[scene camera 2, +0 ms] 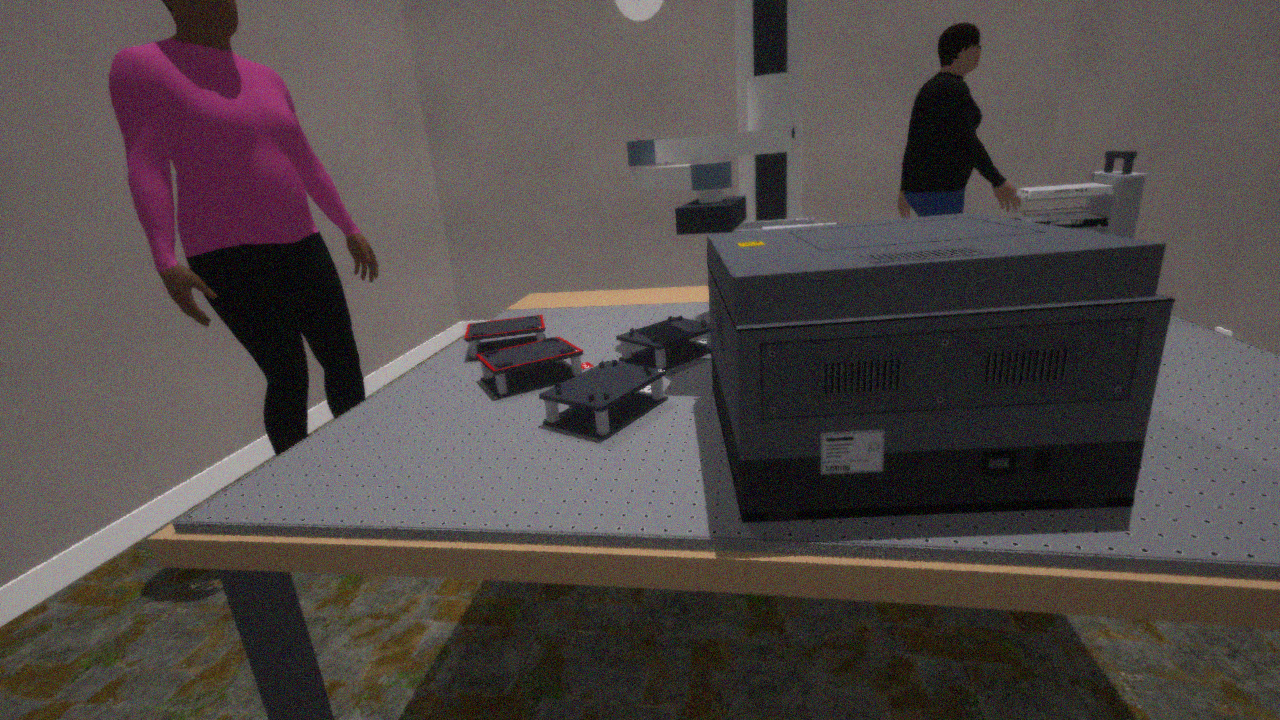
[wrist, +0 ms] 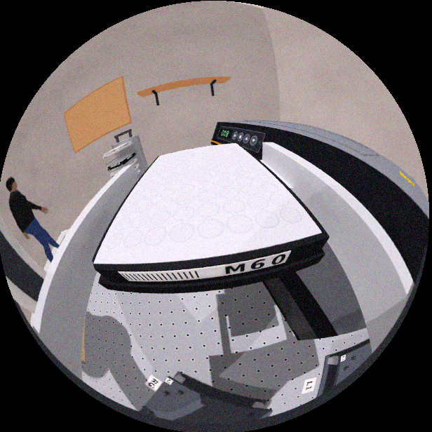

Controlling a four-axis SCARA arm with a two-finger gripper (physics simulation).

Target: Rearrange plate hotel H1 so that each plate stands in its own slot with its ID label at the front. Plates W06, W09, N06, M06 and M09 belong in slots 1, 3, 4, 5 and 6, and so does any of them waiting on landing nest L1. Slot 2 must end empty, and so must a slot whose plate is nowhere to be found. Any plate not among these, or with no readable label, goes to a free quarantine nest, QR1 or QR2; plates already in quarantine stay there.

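My gripper (scene camera 2: 787, 223) (wrist: 196, 160) is shut on a white-topped plate with a black skirt (wrist: 207, 220). The plate is level above the perforated table, between the two pale fingers; its front label reads M60, with a barcode to the left. Hotel H1 (scene camera 2: 1129, 207) (wrist: 142, 152), a grey tower with a handle, stands farther back with several plates stacked in it; their labels are unreadable. Two red-rimmed quarantine nests (scene camera 2: 503, 328) (scene camera 2: 529, 354) show no plate on top. A label L1 (wrist: 309, 385) lies beside a dark nest (wrist: 352, 367) at the lower right.
A large dark instrument (scene camera 2: 939, 349) (wrist: 240, 136) with an 008 display stands close to the gripper's right in the wrist view. Two black raised nests (scene camera 2: 664, 332) (scene camera 2: 604, 385) stand left of it. A person in pink (scene camera 2: 223, 152) and one in black (scene camera 2: 941, 134) (wrist: 22, 210) stand nearby.
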